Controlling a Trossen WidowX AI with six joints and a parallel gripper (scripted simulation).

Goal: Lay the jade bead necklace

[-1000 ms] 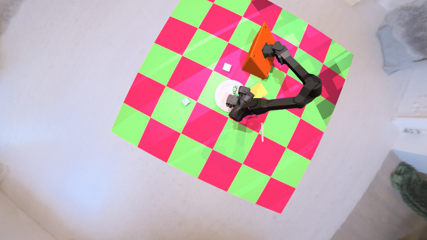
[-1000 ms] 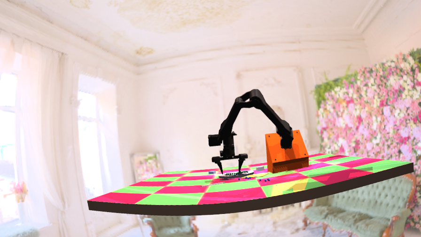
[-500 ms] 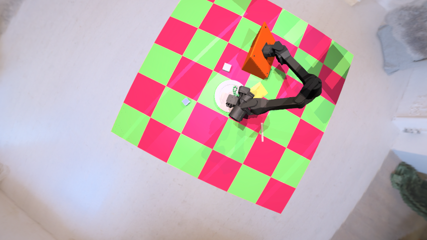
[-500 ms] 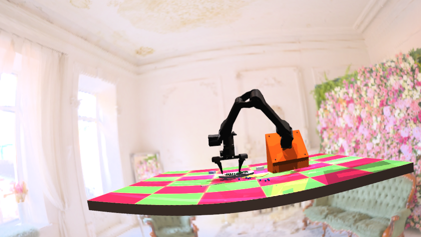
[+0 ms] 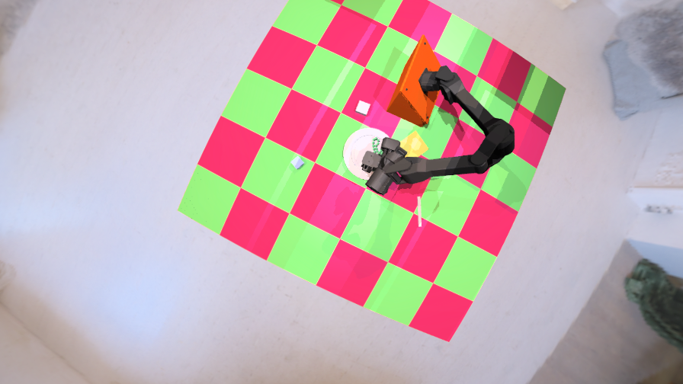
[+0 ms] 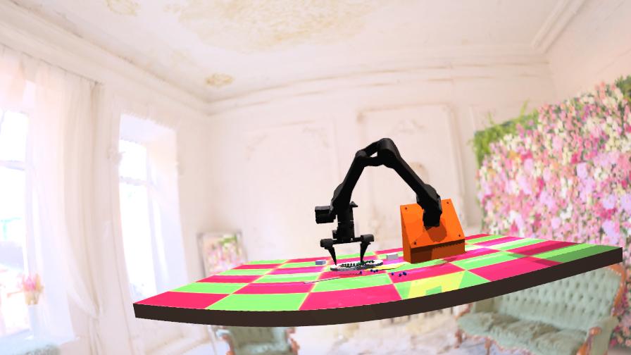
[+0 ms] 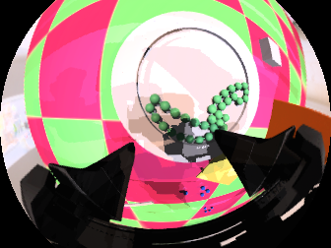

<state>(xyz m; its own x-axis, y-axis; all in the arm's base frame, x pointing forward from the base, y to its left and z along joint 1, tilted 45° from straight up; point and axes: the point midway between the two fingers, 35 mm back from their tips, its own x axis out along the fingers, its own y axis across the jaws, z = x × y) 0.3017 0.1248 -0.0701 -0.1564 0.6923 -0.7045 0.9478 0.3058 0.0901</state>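
Now: the round bead board 60 mm to the right of my gripper tip, 20 mm behind it and 10 mm below it. Round my gripper tip: white cube (180 mm to the right, 160 mm behind, 10 mm below); thin white stick (230 mm to the left, 60 mm ahead, 20 mm below); yellow patch (130 mm behind, 60 mm to the left, 20 mm below).
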